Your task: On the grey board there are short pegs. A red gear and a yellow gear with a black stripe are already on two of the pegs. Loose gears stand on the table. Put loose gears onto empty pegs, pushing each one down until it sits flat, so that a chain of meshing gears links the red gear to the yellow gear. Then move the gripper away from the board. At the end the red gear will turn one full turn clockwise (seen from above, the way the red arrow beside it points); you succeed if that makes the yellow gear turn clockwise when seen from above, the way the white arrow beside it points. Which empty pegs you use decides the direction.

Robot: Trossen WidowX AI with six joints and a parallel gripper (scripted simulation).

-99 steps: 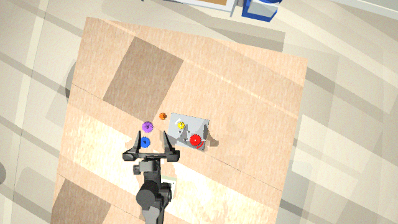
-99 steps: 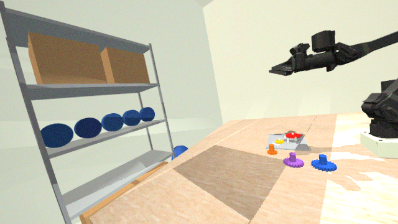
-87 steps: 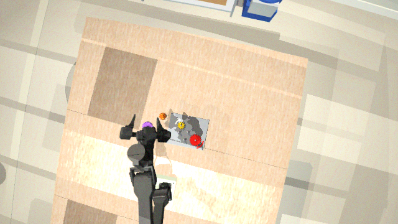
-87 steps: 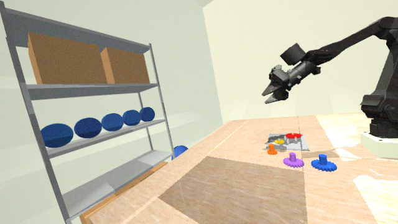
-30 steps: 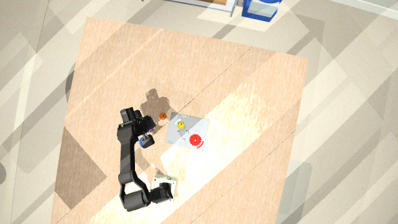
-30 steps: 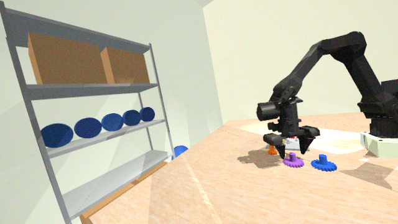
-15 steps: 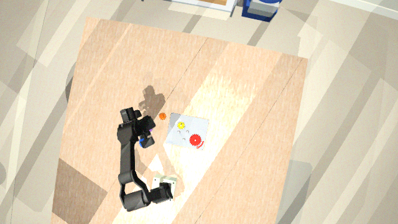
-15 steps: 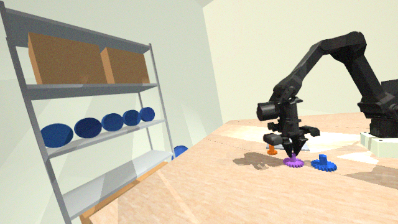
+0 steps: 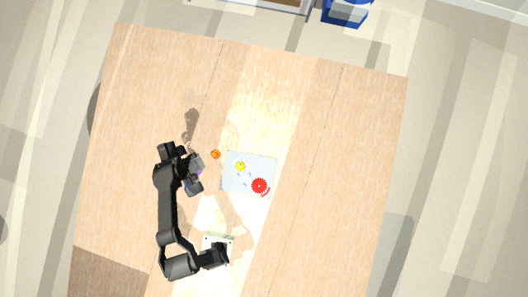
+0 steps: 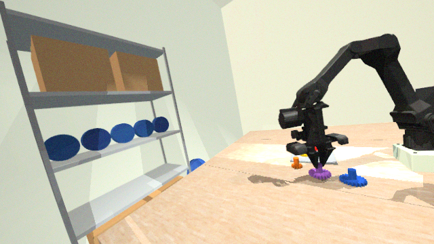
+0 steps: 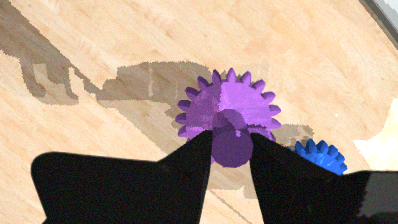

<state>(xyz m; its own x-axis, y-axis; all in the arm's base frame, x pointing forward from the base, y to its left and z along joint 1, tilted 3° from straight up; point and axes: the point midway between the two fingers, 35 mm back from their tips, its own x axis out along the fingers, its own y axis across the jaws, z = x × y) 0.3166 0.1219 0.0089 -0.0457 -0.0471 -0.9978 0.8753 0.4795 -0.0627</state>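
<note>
Right now my gripper tip is 220 mm to the left of the grey board, 30 mm above it and 10 mm past it. Also, from my gripper tip: purple gear (10 mm below); blue gear (80 mm behind, 20 mm below, 10 mm to the left); orange gear (80 mm to the right, 60 mm ahead, 20 mm below).
</note>
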